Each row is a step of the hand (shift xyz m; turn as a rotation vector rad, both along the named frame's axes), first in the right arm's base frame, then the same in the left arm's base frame.
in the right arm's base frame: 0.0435 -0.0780 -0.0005 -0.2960 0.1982 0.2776
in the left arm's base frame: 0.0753 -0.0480 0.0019 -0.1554 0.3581 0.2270
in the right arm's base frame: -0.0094 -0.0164 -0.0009 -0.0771 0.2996 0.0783
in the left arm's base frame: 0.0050 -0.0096 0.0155 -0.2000 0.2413 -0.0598
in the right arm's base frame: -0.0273 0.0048 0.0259 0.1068 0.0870 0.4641
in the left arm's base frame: -0.0053 0.0255 0.0276 0.2376 0.4218 0.0015
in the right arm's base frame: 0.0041 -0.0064 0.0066 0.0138 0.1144 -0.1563
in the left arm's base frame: 0.0098 0.0014 0.0016 -0.1463 -0.0621 -0.1115
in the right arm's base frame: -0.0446 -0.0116 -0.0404 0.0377 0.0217 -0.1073
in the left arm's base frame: -0.0378 -0.0369 0.0310 -0.0474 -0.0771 -0.0722
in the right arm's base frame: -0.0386 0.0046 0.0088 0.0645 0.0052 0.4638
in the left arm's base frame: -0.0202 0.0121 0.0321 0.2674 0.3768 0.0762
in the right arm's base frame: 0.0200 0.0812 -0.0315 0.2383 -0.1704 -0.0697
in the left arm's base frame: -0.0580 0.0200 -0.0650 0.2100 -0.1693 -0.1338
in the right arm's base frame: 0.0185 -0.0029 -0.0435 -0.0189 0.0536 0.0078
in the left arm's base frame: -0.0097 -0.0382 -0.0262 -0.0418 0.0384 -0.0082
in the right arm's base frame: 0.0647 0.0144 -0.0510 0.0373 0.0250 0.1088
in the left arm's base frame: 0.0010 -0.0371 -0.0750 0.0596 0.1008 -0.0120
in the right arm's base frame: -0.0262 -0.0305 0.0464 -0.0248 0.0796 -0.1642
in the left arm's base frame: 0.0288 0.0217 0.0497 -0.1492 -0.0863 -0.0650
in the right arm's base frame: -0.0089 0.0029 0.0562 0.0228 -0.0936 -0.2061
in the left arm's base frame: 0.0215 0.0480 0.0219 -0.0301 -0.2232 -0.0319
